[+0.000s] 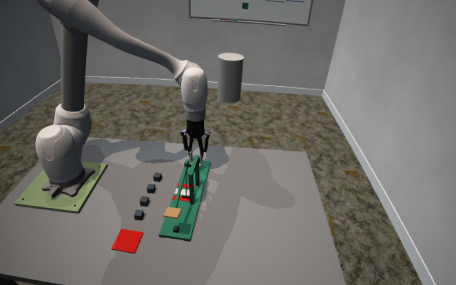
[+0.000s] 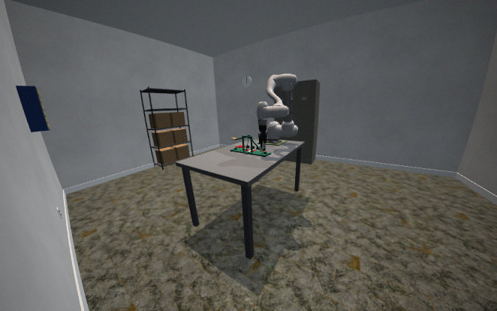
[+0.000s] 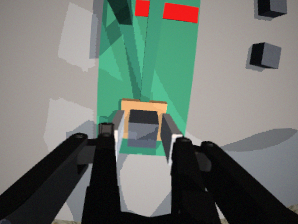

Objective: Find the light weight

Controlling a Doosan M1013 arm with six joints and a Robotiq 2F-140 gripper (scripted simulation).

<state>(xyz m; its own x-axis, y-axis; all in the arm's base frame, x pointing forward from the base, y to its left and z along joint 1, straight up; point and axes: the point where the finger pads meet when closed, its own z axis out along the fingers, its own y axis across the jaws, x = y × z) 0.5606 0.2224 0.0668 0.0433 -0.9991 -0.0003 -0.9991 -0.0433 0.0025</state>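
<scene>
Now: hand 2 cm above the dark weight. Also, from my hand: green rocker balance 18 cm to the right, 1 cm ahead, 1 cm above; red dish 45 cm to the right, 15 cm behind, 8 cm below.
</scene>
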